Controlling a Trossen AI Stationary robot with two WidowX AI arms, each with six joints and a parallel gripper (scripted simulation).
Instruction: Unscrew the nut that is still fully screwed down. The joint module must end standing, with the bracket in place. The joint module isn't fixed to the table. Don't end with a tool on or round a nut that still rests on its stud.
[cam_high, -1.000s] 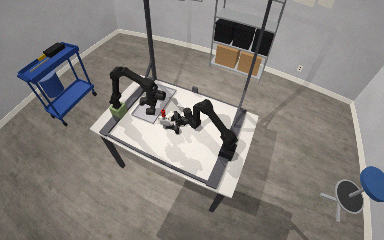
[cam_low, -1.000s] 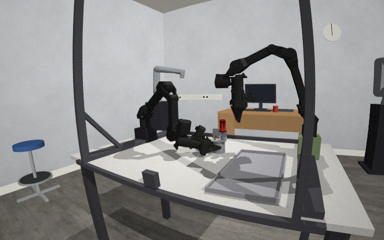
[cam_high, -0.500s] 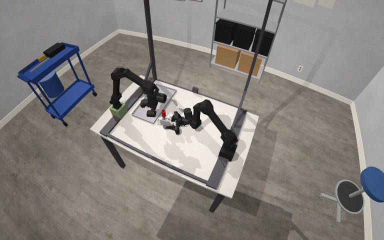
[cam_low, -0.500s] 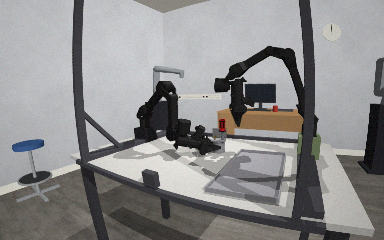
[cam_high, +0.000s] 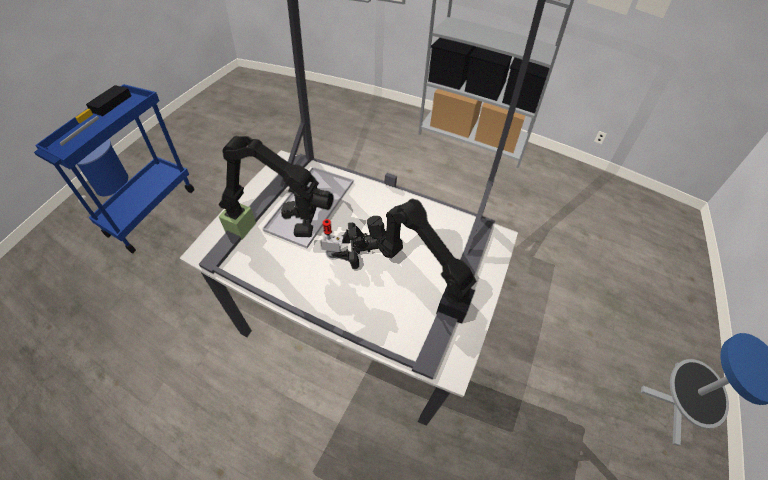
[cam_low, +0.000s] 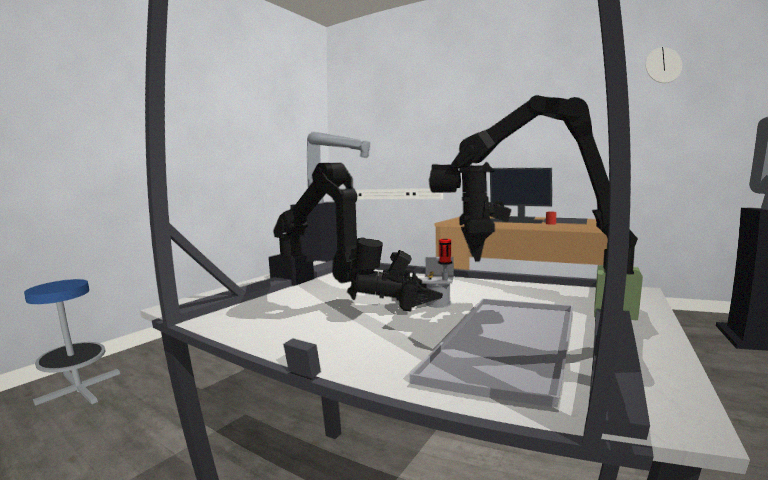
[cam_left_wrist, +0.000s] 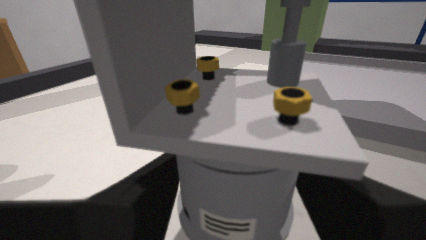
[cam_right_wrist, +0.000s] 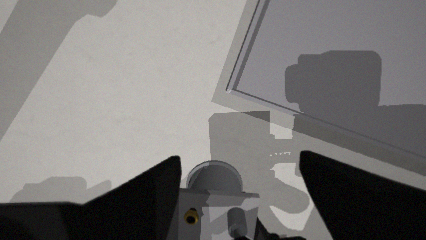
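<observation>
Right now the red-handled nut driver is 70 mm to the left of my right hand, 30 mm below it and 30 mm behind it. From my right hand the other things lie so: l-shaped bracket 90 mm to the left, 70 mm below, 10 mm behind; then grey joint module 110 mm below, 90 mm to the left, 20 mm behind; then shallow grey tray 200 mm behind, 140 mm below, 120 mm to the right.
Right now the grey joint module is 30 mm to the right of my left hand and 10 mm ahead of it. Round my left hand: l-shaped bracket 40 mm above, 30 mm to the right, 10 mm ahead; then red-handled nut driver 80 mm above, 50 mm to the right; then shallow grey tray 240 mm to the right, 170 mm behind, 30 mm below.
</observation>
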